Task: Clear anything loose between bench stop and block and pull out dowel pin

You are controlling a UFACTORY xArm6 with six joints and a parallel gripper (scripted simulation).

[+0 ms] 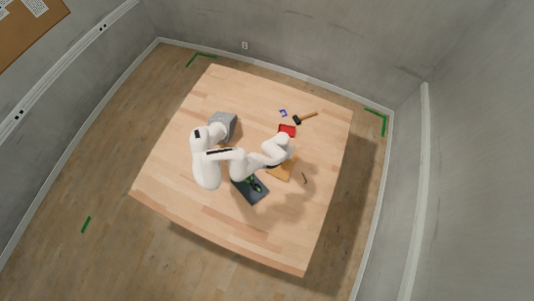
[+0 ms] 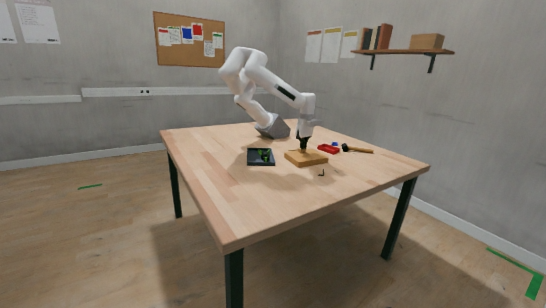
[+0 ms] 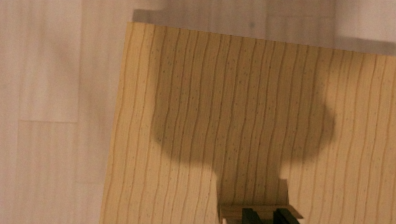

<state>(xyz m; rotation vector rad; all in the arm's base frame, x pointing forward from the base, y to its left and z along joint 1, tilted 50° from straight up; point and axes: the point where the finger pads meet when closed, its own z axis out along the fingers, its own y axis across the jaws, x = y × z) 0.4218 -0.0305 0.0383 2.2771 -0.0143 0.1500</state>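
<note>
My hand is 120 mm past the dark flat tray, 210 mm to the left of it and 70 mm above it. Round my hand: thin wooden stick 110 mm behind, 40 mm to the left, 70 mm below; then dowel pin 20 mm below; then wooden block 30 mm below.
</note>
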